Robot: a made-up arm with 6 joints.
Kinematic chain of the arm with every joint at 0, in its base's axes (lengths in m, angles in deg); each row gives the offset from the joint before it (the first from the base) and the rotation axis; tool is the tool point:
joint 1: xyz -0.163 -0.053 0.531 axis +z
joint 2: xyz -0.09 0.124 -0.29 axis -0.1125 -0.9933 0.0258
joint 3: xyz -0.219 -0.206 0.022 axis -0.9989 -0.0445 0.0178
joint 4: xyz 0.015 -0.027 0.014 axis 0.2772 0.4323 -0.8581
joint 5: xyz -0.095 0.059 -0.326 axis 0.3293 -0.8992 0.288
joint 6: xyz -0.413 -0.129 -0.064 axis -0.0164 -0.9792 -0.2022
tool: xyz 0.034 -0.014 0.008
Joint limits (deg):
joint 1: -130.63..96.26
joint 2: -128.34..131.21
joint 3: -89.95..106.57
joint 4: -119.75..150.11
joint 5: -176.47..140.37
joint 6: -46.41..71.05
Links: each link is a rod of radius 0.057 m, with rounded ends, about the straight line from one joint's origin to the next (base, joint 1, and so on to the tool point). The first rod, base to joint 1, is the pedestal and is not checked.
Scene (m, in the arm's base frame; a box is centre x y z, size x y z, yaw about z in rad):
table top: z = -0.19
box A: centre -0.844 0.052 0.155 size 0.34 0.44 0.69 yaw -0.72
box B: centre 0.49 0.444 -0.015 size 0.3 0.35 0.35 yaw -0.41
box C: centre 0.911 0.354 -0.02 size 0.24 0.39 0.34 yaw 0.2
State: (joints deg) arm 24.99 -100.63 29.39 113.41 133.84 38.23
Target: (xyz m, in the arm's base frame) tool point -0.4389 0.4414 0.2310
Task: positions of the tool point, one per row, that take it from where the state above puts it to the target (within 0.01 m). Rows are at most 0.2 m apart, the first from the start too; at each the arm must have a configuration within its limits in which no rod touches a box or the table.
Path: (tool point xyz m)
1: -0.7464 -0.2319 0.6174
2: -0.6992 -0.0741 0.6833
3: -0.6193 0.0854 0.7115
4: -0.5176 0.2363 0.6931
5: -0.5026 0.2691 0.6375
6: -0.4835 0.2948 0.5793
7: -0.4604 0.3127 0.5199
8: -0.4521 0.3673 0.5322
9: -0.4472 0.4140 0.5074
10: -0.4468 0.4471 0.4454
11: -0.4469 0.4587 0.3502
12: -0.4390 0.4414 0.2310

